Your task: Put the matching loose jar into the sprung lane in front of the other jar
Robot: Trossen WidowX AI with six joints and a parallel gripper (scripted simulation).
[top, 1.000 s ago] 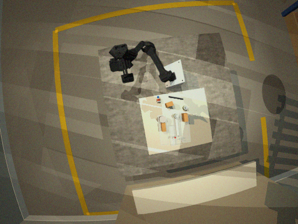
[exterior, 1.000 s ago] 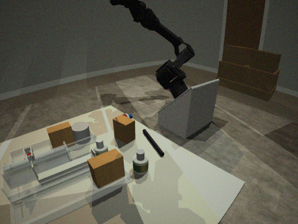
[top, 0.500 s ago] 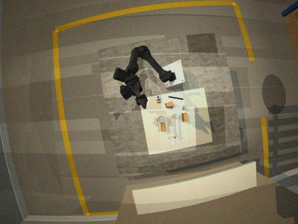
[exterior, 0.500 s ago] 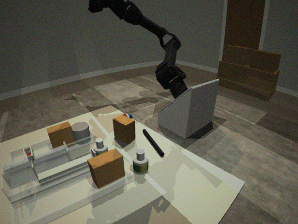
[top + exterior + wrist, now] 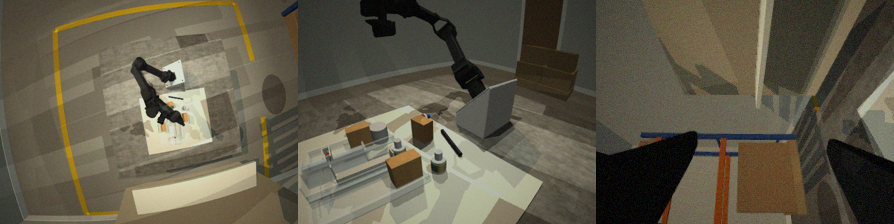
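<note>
My gripper tip is now 41 cm above the black rod, 18 cm past it and 11 cm to the right of it. Round my gripper tip: clear pusher rack 40 cm below, 12 cm ahead, 2 cm to the left; then red mark 34 cm below, 16 cm ahead, 1 cm to the left; then grey cylinder 39 cm below, 6 cm to the right, 2 cm behind.
</note>
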